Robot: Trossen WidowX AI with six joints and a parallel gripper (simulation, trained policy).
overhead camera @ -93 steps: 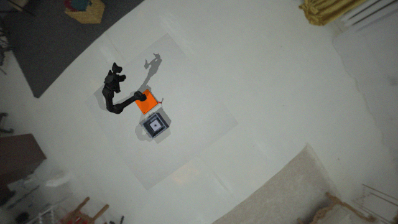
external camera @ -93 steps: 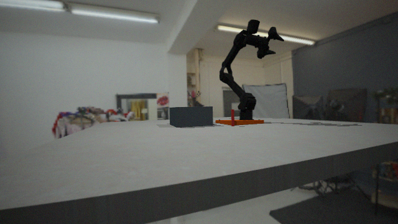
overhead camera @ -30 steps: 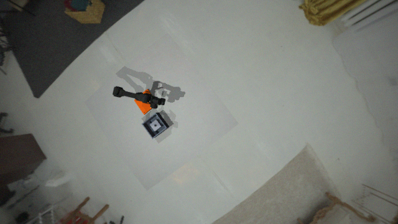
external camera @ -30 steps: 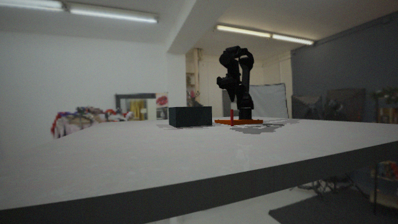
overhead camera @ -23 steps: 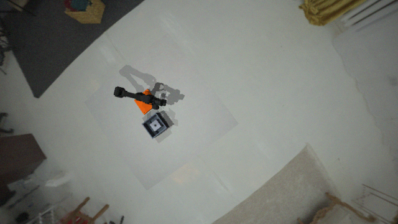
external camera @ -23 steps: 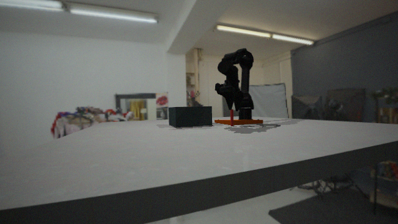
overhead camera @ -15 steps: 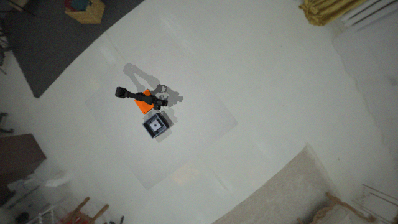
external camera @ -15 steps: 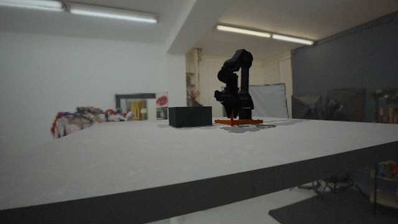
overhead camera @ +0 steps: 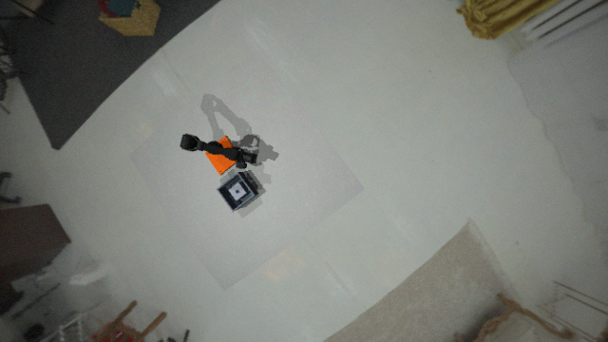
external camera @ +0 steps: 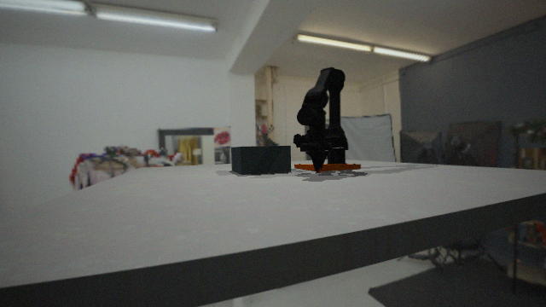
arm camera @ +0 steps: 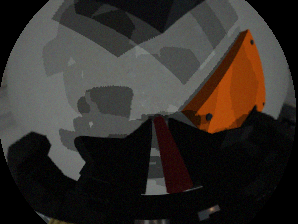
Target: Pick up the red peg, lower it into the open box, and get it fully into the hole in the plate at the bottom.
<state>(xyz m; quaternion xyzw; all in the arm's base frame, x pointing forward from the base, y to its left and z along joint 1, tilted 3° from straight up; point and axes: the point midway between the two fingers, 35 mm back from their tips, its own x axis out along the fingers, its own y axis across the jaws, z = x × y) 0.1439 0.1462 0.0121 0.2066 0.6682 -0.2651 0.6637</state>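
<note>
Right now the plate is 19 cm ahead of my gripper tip, 15 cm to the right of it and 4 cm above it. From my gripper tip the other things lie so: dark box: 19 cm ahead, 15 cm to the right, 2 cm above; then red peg: 3 cm above.
</note>
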